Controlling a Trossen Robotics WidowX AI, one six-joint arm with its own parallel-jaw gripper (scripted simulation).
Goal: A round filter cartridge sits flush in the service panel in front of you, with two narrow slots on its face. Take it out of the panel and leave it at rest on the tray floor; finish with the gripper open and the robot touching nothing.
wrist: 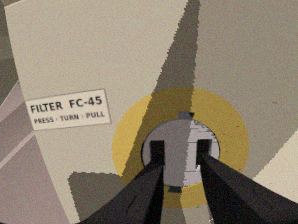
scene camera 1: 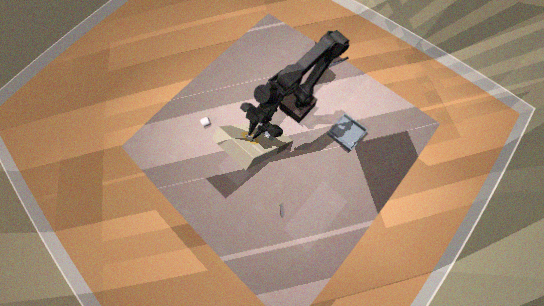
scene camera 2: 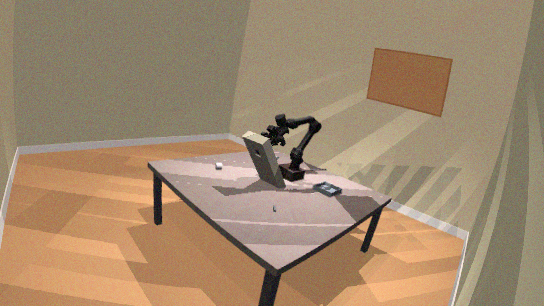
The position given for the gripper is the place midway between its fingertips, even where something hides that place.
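The gripper (scene camera 1: 251,136) appears in the scene, and the wrist view shows the gripper too (wrist: 181,162). A grey filter cartridge (wrist: 181,142) can be seen as well, though scene camera 2 does not show the cartridge, hidden by the beige service panel. That panel (scene camera 1: 231,138) is itself visible to scene camera 2 (scene camera 2: 259,147), and the wrist view includes the panel (wrist: 94,85).
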